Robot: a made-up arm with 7 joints. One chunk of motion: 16 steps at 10 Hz.
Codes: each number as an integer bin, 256 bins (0 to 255) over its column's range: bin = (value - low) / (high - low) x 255, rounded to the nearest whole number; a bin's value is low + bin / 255 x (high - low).
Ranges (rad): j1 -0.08..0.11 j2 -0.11..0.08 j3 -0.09..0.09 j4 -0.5..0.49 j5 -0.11..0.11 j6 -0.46..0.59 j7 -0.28..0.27
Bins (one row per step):
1: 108 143 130 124 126 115 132
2: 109 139 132 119 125 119 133
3: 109 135 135 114 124 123 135
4: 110 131 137 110 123 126 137
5: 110 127 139 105 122 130 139
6: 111 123 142 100 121 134 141
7: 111 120 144 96 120 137 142
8: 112 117 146 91 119 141 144
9: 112 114 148 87 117 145 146
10: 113 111 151 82 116 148 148
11: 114 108 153 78 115 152 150
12: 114 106 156 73 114 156 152
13: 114 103 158 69 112 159 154
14: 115 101 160 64 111 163 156
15: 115 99 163 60 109 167 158
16: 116 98 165 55 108 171 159
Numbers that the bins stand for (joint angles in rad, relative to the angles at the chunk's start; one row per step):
1: 0.0005 -0.0035 0.0018 -0.0186 -0.0013 0.0135 0.0047
2: 0.0012 -0.0064 0.0032 -0.0380 -0.0022 0.0300 0.0069
3: 0.0012 -0.0094 0.0053 -0.0574 -0.0030 0.0465 0.0112
4: 0.0020 -0.0124 0.0067 -0.0729 -0.0039 0.0588 0.0155
5: 0.0020 -0.0154 0.0081 -0.0924 -0.0047 0.0753 0.0198
6: 0.0027 -0.0184 0.0102 -0.1118 -0.0056 0.0918 0.0241
7: 0.0027 -0.0206 0.0116 -0.1273 -0.0065 0.1041 0.0263
8: 0.0035 -0.0228 0.0131 -0.1467 -0.0073 0.1206 0.0306
9: 0.0035 -0.0251 0.0145 -0.1622 -0.0091 0.1371 0.0349
10: 0.0042 -0.0273 0.0166 -0.1816 -0.0099 0.1494 0.0392
11: 0.0049 -0.0295 0.0180 -0.1972 -0.0108 0.1659 0.0435
12: 0.0049 -0.0310 0.0201 -0.2166 -0.0116 0.1824 0.0478
13: 0.0049 -0.0333 0.0215 -0.2321 -0.0134 0.1947 0.0522
14: 0.0057 -0.0347 0.0229 -0.2515 -0.0142 0.2112 0.0565
15: 0.0057 -0.0362 0.0251 -0.2671 -0.0160 0.2276 0.0608
16: 0.0064 -0.0370 0.0265 -0.2865 -0.0168 0.2441 0.0629

